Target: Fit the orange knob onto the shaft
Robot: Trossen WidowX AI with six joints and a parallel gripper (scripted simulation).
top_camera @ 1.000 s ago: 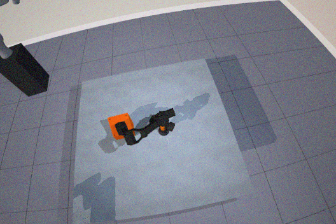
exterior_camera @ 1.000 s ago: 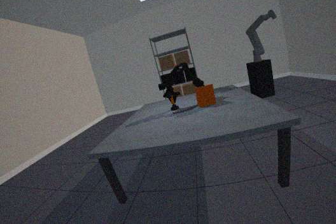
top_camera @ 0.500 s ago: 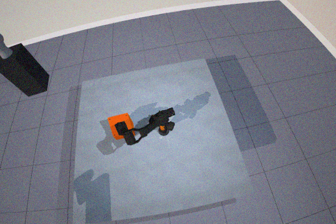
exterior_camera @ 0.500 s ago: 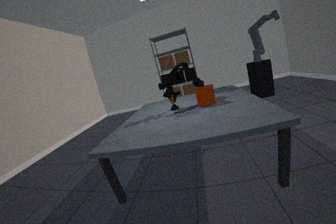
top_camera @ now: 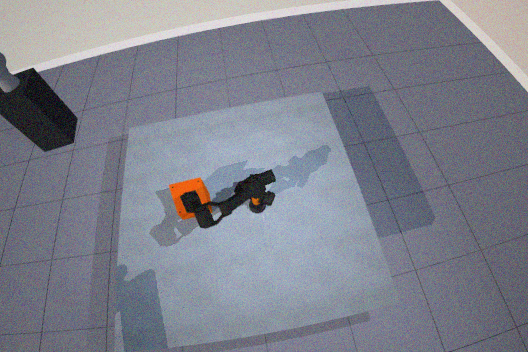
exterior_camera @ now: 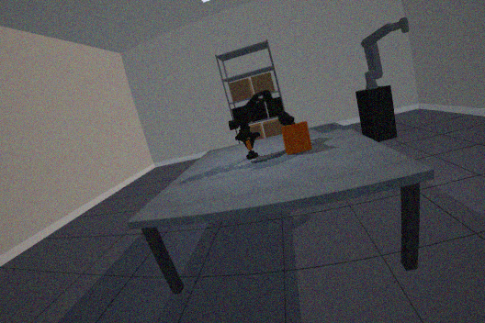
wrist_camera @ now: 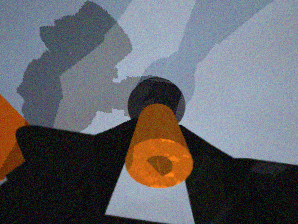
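Right now my gripper tip is 2 cm below the orange knob. From my gripper tip the other things lie so: dark round pedestal 4 cm below.
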